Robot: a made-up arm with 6 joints.
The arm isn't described. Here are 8 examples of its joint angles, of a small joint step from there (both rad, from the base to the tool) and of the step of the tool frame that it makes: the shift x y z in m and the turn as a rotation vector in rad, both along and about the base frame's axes.
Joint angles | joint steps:
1: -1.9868 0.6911 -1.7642 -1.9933 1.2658 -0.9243 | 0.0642 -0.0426 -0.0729 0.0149 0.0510 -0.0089
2: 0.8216 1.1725 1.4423 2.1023 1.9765 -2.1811 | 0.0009 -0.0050 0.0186 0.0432 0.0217 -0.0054
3: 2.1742 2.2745 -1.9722 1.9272 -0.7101 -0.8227 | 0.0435 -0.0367 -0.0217 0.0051 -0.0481 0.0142
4: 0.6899 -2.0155 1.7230 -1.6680 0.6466 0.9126 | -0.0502 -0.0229 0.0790 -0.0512 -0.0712 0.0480
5: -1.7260 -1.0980 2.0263 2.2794 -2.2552 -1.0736 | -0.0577 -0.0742 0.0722 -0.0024 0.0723 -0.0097
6: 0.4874 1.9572 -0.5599 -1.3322 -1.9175 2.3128 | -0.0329 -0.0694 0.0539 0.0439 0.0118 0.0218
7: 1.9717 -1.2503 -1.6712 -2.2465 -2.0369 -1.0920 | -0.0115 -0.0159 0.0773 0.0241 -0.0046 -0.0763
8: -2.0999 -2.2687 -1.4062 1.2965 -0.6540 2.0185 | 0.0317 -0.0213 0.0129 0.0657 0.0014 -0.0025
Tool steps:
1: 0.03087 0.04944 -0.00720 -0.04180 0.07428 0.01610
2: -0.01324 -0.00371 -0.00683 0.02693 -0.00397 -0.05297
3: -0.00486 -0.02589 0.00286 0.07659 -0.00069 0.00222
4: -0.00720 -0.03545 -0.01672 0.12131 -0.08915 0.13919
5: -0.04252 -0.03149 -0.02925 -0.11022 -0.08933 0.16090
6: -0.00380 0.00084 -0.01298 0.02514 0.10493 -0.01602
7: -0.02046 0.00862 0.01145 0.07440 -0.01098 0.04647
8: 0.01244 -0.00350 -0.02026 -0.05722 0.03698 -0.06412
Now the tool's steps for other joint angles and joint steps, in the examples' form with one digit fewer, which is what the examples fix.
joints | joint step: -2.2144 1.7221 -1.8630 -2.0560 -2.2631 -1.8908 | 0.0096 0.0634 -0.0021 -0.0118 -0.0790 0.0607
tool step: 0.0320 0.0114 0.0077 0.0656 0.0360 -0.1019
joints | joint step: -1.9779 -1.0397 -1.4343 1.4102 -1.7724 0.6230 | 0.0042 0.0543 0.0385 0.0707 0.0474 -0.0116
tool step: 0.0204 0.0238 -0.0087 0.0402 0.0305 0.1059
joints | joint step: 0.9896 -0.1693 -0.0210 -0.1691 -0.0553 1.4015 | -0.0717 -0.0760 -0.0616 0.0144 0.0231 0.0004
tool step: -0.0245 0.0247 0.0323 0.1087 0.0043 0.0366
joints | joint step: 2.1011 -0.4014 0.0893 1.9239 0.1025 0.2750 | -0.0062 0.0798 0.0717 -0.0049 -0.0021 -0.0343
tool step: 0.0510 0.0177 0.0057 -0.0096 0.0854 0.0242
